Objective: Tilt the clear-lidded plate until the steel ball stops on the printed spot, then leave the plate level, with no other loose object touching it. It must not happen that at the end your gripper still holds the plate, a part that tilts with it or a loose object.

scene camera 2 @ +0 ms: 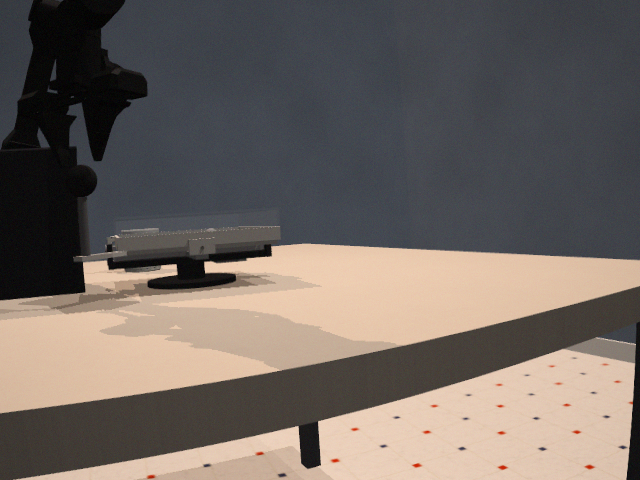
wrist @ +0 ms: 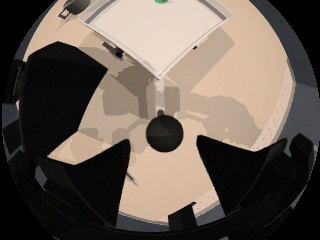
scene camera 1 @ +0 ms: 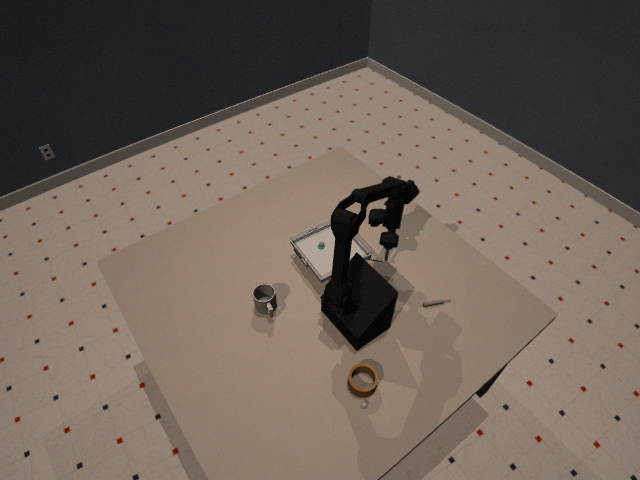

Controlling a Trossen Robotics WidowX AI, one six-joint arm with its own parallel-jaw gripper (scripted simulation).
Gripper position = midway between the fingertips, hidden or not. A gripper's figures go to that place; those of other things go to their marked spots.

My gripper [scene camera 2: 80,164]: 0.69 m from the lens. A square plate [scene camera 2: 149,234] is 0.73 m from the lens.
